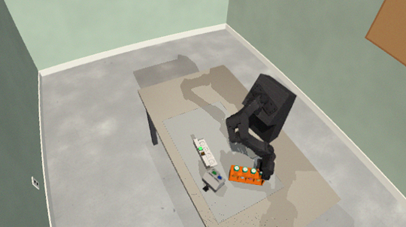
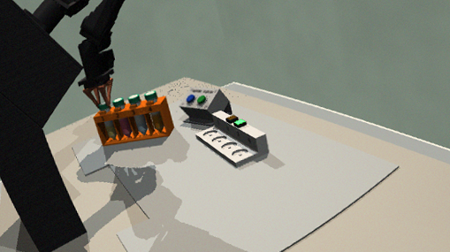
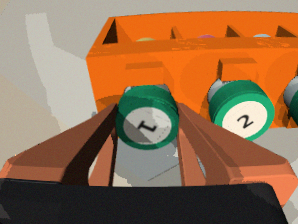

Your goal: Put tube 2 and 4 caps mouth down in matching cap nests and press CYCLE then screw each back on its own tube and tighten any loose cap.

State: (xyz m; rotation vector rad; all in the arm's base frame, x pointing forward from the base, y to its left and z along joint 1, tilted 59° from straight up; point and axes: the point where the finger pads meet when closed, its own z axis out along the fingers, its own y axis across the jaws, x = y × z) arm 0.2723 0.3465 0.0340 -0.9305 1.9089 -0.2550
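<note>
Now: the cap 1 right at my hand. Round my hand: green ready key: 27 cm ahead, 8 cm to the right, 5 cm below; blue cycle key: 25 cm ahead, 5 cm below, 4 cm to the right.
</note>
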